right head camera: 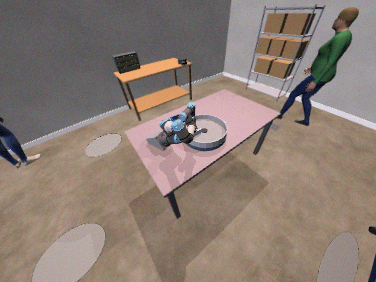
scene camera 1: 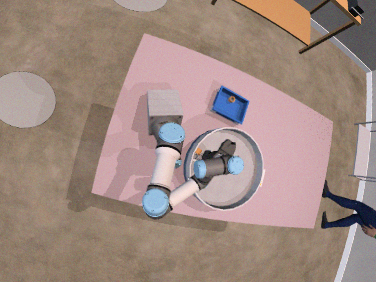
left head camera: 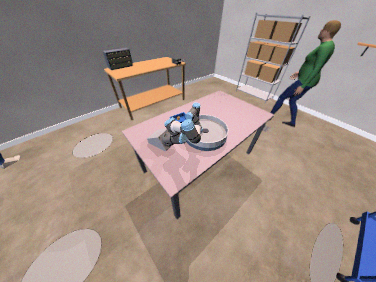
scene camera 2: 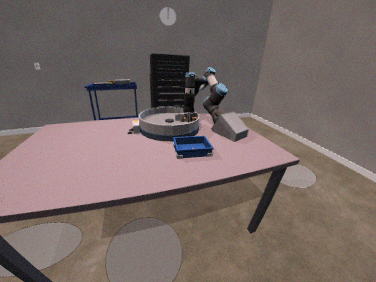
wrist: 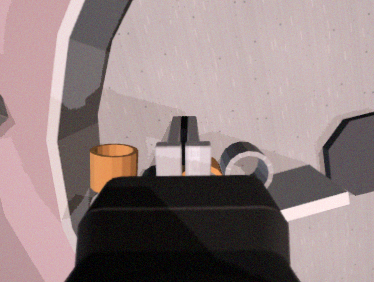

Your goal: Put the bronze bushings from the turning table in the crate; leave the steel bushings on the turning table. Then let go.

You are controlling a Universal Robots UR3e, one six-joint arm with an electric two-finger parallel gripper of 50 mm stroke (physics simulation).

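Places are measured from the arm's base along level axes (x left, y back, z up), in millimetres.
Pixels of known places: gripper, fingertip midpoint: (scene camera 1: pixel 207 152) (scene camera 2: pixel 188 121) (wrist: pixel 184 131); arm's base, link origin: (right head camera: pixel 165 139) (left head camera: pixel 167 139) (scene camera 2: pixel 222 120).
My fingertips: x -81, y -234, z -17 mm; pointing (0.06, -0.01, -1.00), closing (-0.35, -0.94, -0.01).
For each thing: its top centre in the pictures, then the offset to it from my fingertips. "spot": a spot on its surface instead. Level surfaces: height alone.
- steel bushing, top centre: (wrist: pixel 249 174) dy -30, dx -39, dz +18 mm
- blue crate, top centre: (scene camera 2: pixel 192 142) (scene camera 1: pixel 232 104) (left head camera: pixel 180 117) dy -101, dx +278, dz -10 mm
- dark bar with a pale edge, surface spot: (wrist: pixel 312 187) spot: dy -64, dx -58, dz +27 mm
- dark hub, top centre: (wrist: pixel 369 156) dy -120, dx -66, dz +1 mm
- pink table, surface height: dz -60 mm
My gripper (wrist: pixel 184 131) is shut and empty, low over the turning table (left head camera: pixel 212 145) (right head camera: pixel 212 144) (scene camera 1: pixel 240 187) (scene camera 2: pixel 162 130) (wrist: pixel 225 60), a round grey tray with a raised wall. In the wrist view a bronze bushing (wrist: pixel 113 167) stands upright left of the fingers, near the wall. Another bronze bushing (wrist: pixel 216 166) shows partly behind and below the fingertips. A steel bushing (wrist: pixel 234 152) lies just right of it. Dark and grey parts at the lower left are mostly hidden by the gripper body. The blue crate (scene camera 1: pixel 227 117) (scene camera 2: pixel 194 150) holds a bronze bushing (scene camera 1: pixel 232 99).
A dark bar with a pale edge (wrist: pixel 312 187) reaches toward the dark hub (wrist: pixel 355 155) right of the bushings. The tray wall (wrist: pixel 82 80) rises at the left. The crate stands beside the turning table on the pink table (scene camera 1: pixel 295 150). A person (left head camera: pixel 315 65) stands beyond the table.
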